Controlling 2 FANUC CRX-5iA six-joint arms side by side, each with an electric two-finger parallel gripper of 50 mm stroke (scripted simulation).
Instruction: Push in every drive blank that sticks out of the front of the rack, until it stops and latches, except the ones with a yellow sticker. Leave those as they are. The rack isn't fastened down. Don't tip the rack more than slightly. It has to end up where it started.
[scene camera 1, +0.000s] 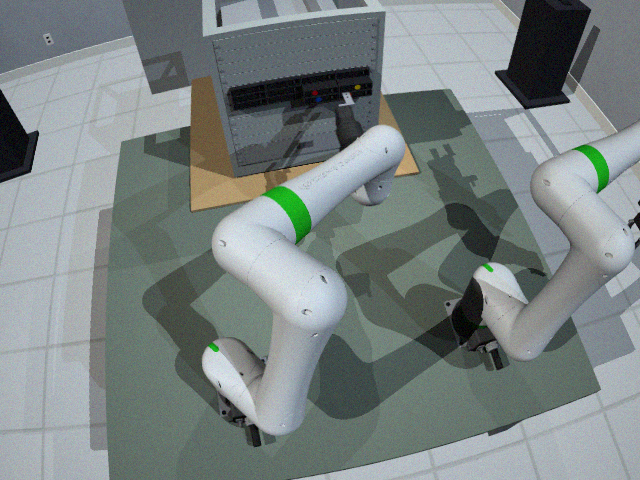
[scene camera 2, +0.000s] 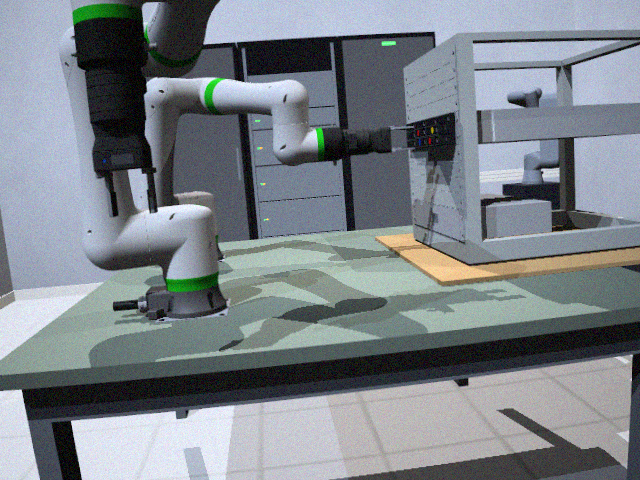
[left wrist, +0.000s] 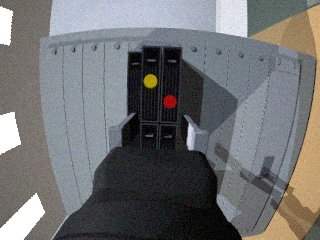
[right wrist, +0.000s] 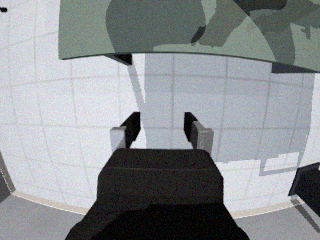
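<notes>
My left gripper (scene camera 2: 413, 137) is visible, and you'd also find it in the left wrist view (left wrist: 159, 123). There's my right gripper (scene camera 2: 133, 214) too, which the right wrist view (right wrist: 162, 121) picks out as well. As for the grey rack (scene camera 2: 460, 225), it appears in scene camera 1 (scene camera 1: 285, 134) and in the left wrist view (left wrist: 249, 95), but it's out of frame in the right wrist view. I can see a yellow-stickered blank (left wrist: 150, 97) and a red-stickered blank (left wrist: 171, 75); the yellow-stickered blank is out of frame in the right wrist view.
</notes>
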